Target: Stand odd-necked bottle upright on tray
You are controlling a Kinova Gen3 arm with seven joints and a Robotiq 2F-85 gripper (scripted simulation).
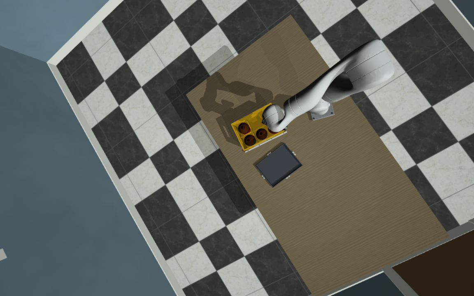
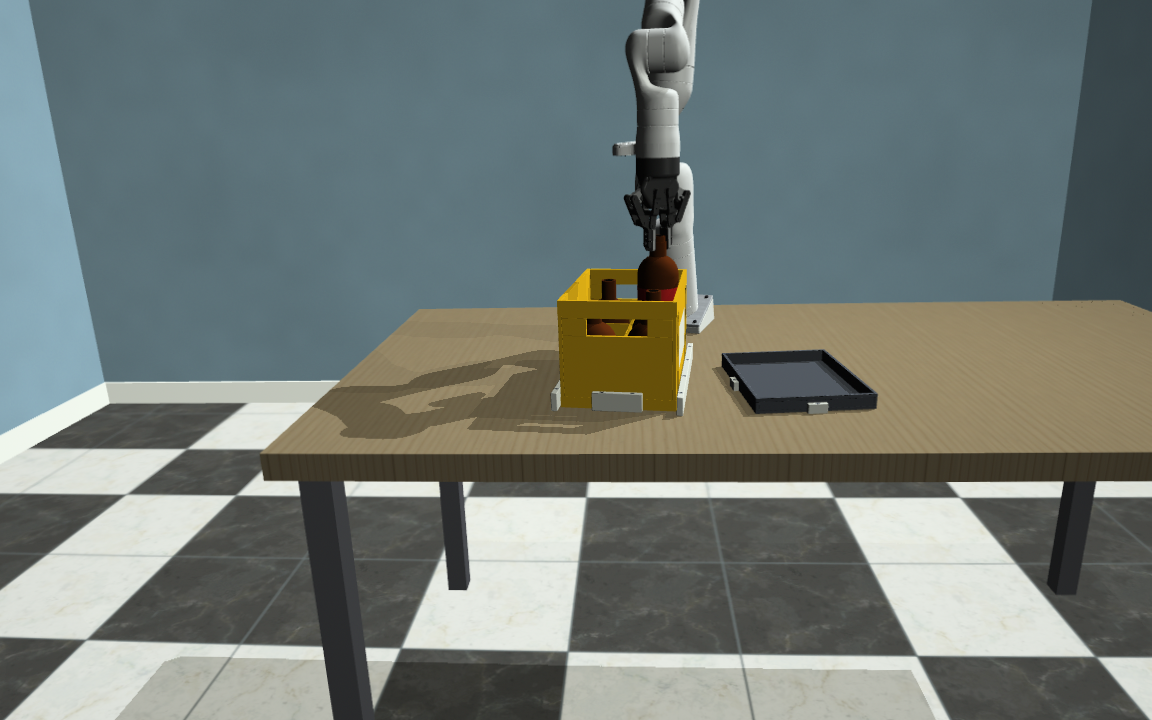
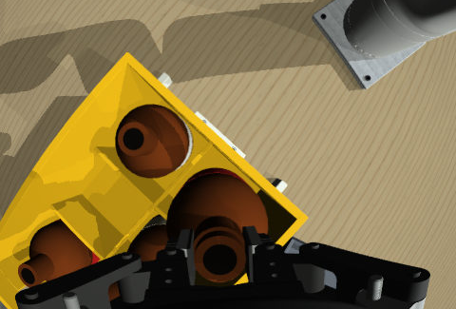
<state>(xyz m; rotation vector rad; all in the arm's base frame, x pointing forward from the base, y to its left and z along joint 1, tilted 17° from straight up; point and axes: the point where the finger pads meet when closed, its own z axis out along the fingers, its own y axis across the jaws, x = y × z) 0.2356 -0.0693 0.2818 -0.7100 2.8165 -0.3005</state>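
Now: the brown bottle 7 cm below my hand. The rest, counted from my hand: yellow crate (7 cm ahead, 7 cm to the right, 15 cm below); dark tray (15 cm ahead, 20 cm to the left, 22 cm below).
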